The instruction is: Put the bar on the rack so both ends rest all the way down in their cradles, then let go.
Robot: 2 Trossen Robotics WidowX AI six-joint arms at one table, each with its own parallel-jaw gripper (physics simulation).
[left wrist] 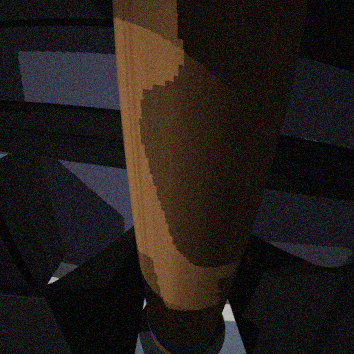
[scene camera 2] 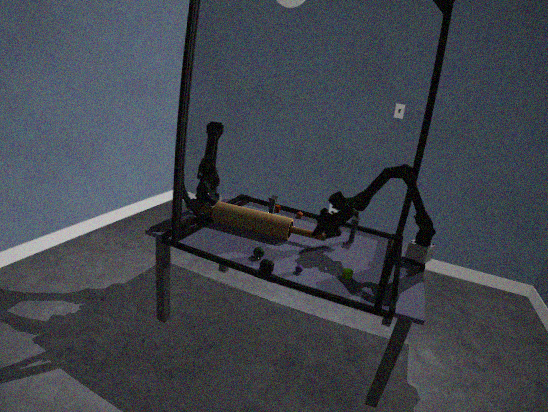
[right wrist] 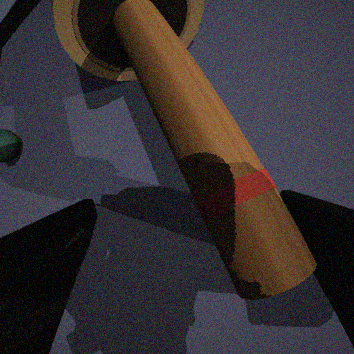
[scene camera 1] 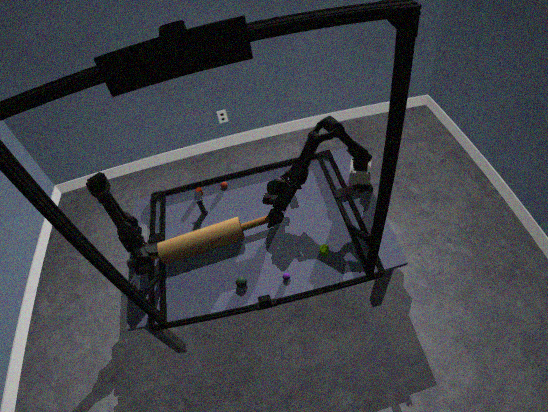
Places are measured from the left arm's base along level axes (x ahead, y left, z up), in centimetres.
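Where they show: right gripper, fingertip midpoint: (scene camera 2: 315,237) (right wrist: 188,203) (scene camera 1: 269,222); right arm's base at its link origin: (scene camera 2: 422,243) (scene camera 1: 360,166).
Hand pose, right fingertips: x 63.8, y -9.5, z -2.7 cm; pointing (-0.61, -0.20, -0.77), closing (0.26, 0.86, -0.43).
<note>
After its pixels a point has its place.
A wooden bar (scene camera 1: 255,223) {y -9.1, x 57.5, z -1.2 cm} (scene camera 2: 302,232) {y -9.6, x 57.2, z -1.9 cm} (left wrist: 150,200) (right wrist: 195,100) {y -7.1, x 60.2, z -0.9 cm} carries a wide tan roll (scene camera 1: 200,239) {y -13.3, x 33.1, z 2.1 cm} (scene camera 2: 252,220) {y -15.5, x 34.1, z -0.5 cm} (right wrist: 65,30) {y -12.5, x 51.4, z 0.3 cm}. It is held above the table, across it. My left gripper (scene camera 1: 150,250) (scene camera 2: 205,209) {y -13.6, x 2.3, z -5.7 cm} is shut on the bar's left end. My right gripper (scene camera 1: 272,218) {y -9.5, x 63.8, z -2.7 cm} (scene camera 2: 320,231) {y -9.5, x 63.8, z -2.7 cm} (right wrist: 188,203) {y -9.5, x 63.8, z -2.7 cm} is open; the bar's right end, with a red band, lies between its fingers, nearer one finger in the right wrist view. Two rack posts stand behind the bar: one post (scene camera 1: 201,206) {y 8.2, x 33.8, z -1.1 cm} (scene camera 2: 273,204) {y 8.4, x 34.5, z 1.3 cm} at left, another post (scene camera 2: 353,227) {y 8.6, x 77.8, z 0.4 cm} at right, partly hidden in scene camera 1. Their cradles are too small to make out.
A dark green ball (scene camera 1: 241,283) {y -35.3, x 47.0, z -3.7 cm} (scene camera 2: 258,253) {y -36.1, x 47.5, z -4.9 cm}, a purple ball (scene camera 1: 286,276) {y -36.2, x 65.3, z -5.0 cm} (scene camera 2: 298,270) {y -37.1, x 65.4, z -6.2 cm} and a lime piece (scene camera 1: 324,249) {y -28.3, x 83.4, z -4.7 cm} (scene camera 2: 347,273) {y -29.6, x 83.5, z -5.1 cm} lie in front. Orange balls (scene camera 1: 223,185) {y 22.3, x 45.0, z -5.0 cm} (scene camera 2: 299,214) {y 22.1, x 45.6, z -5.4 cm} lie behind. A black frame (scene camera 1: 215,316) (scene camera 2: 320,297) surrounds the table.
</note>
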